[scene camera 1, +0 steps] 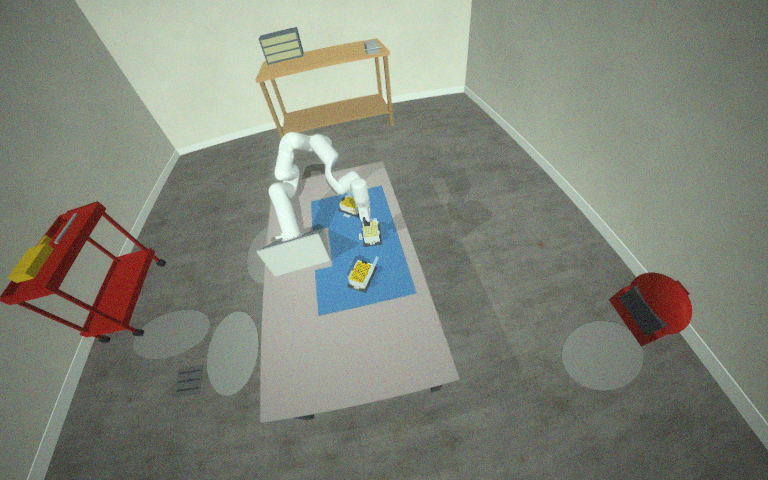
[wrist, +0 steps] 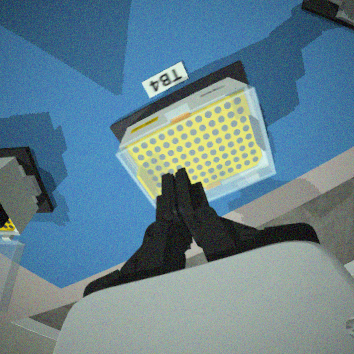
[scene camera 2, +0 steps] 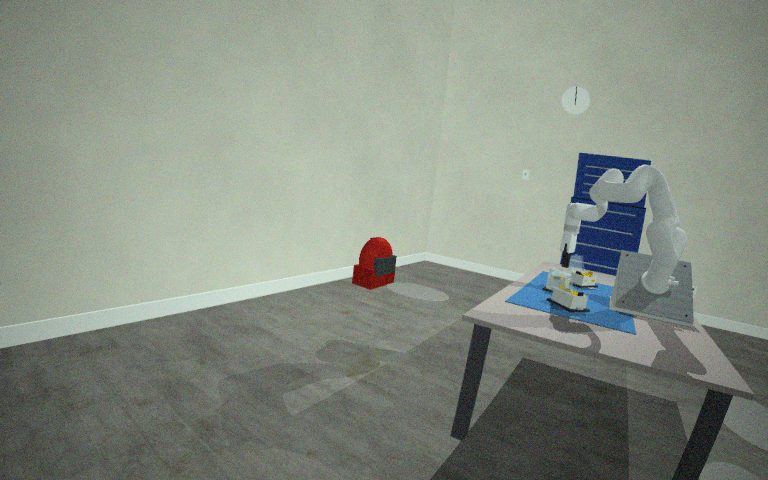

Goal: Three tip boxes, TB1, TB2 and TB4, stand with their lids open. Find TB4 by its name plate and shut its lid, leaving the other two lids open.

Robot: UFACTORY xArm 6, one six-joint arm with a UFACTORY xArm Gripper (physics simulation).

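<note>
TB4 is the middle box, its name plate readable in the wrist view. Its clear lid lies down over the yellow tip rack. My gripper is shut and empty, fingertips above the lid's hinge-side part; contact is unclear. A second box has its clear lid standing open. The third box shows yellow tips; its lid is hard to make out. Their plates are unreadable.
The boxes stand on a blue mat on the pale table. A grey-white mounting plate stands at the arm's base. A red cart, a wooden bench and a red helmet-shaped object are away from the table.
</note>
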